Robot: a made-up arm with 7 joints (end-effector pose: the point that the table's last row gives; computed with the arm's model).
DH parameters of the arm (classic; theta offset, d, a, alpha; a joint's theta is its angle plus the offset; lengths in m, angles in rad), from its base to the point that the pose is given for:
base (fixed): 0 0 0 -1.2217
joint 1: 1.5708 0 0 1.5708
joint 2: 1.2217 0 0 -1.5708
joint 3: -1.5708 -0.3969 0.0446 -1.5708
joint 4: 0 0 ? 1.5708
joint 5: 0 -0.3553 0 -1.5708
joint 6: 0 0 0 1.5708
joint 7: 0 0 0 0
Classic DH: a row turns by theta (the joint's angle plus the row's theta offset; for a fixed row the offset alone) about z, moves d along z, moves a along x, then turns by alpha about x.
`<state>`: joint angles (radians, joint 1 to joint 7).
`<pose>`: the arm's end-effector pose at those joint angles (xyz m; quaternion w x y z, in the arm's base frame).
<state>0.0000 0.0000 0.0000 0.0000 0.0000 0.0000 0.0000</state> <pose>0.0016 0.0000 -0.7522 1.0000 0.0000 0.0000 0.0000</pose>
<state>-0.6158 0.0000 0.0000 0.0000 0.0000 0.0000 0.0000</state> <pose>0.4096 -0.0447 -0.6293 0.9530 0.0000 -0.2848 -0.1037</pose>
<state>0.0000 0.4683 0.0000 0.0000 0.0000 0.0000 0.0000</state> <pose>0.0016 0.3395 -0.6712 0.9727 0.2320 0.0000 0.0000</pose>
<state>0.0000 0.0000 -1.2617 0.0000 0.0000 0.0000 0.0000</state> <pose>0.0005 -0.0015 -0.7522 0.8075 0.0000 0.0000 -0.5898</pose>
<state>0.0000 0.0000 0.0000 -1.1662 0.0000 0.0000 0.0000</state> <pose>0.3543 0.0000 -0.5763 0.8348 0.0000 -0.5506 0.0000</pose>
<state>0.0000 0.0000 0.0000 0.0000 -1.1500 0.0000 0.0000</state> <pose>0.0016 0.0000 -0.7522 0.8392 0.0000 0.0000 -0.5438</pose>
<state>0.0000 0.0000 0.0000 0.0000 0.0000 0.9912 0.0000</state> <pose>0.0016 0.0000 -0.7522 0.8797 0.0000 0.4756 0.0000</pose>
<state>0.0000 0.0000 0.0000 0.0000 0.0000 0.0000 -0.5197</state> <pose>0.0016 0.0000 -0.7522 0.9664 0.0000 0.0000 -0.2569</pose>
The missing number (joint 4, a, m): -0.043
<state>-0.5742 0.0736 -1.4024 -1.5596 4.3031 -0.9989 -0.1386</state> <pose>0.2300 -0.3900 -0.3892 0.6343 -0.0018 0.3821 0.6721</pose>
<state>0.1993 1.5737 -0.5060 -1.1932 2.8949 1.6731 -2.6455</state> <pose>0.2373 0.5872 -0.2242 0.5174 -0.3008 -0.4780 -0.6429</pose>
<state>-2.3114 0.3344 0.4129 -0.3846 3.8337 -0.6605 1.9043</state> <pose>0.4631 -0.1616 0.5741 0.3503 0.0693 -0.8472 -0.3935</pose>
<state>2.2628 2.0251 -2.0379 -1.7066 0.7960 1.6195 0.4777</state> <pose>-0.1279 0.2845 0.4668 0.4297 0.0904 -0.8592 0.2626</pose>
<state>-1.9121 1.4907 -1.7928 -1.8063 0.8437 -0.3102 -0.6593</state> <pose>0.5034 0.1222 0.1353 0.1507 0.2944 -0.6314 -0.7014</pose>
